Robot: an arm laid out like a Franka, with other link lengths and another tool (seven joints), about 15 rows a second.
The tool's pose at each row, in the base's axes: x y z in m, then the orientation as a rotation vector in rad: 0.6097 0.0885 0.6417 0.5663 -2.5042 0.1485; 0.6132 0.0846 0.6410 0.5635 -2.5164 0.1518; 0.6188 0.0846 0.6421 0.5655 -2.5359 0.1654; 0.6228 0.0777 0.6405 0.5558 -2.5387 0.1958; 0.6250 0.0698 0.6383 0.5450 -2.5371 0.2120; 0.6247 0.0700 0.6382 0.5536 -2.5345 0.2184; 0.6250 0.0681 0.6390 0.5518 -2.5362 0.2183; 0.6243 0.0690 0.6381 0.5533 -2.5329 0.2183; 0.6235 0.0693 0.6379 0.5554 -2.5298 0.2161
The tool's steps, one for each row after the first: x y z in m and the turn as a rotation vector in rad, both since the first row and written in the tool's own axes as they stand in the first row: -0.0016 -0.0050 -0.0003 0.0032 -0.0107 0.0051; -0.0052 -0.0074 -0.0040 0.0158 -0.0284 0.0105; -0.0066 -0.0154 -0.0032 0.0351 -0.0259 0.0241; -0.0066 -0.0235 -0.0007 0.0437 -0.0206 0.0346; -0.0065 -0.0232 -0.0005 0.0500 -0.0193 0.0295; -0.0056 -0.0250 -0.0009 0.0497 -0.0206 0.0311; -0.0059 -0.0239 0.0000 0.0497 -0.0177 0.0294; -0.0055 -0.0233 0.0005 0.0483 -0.0154 0.0269
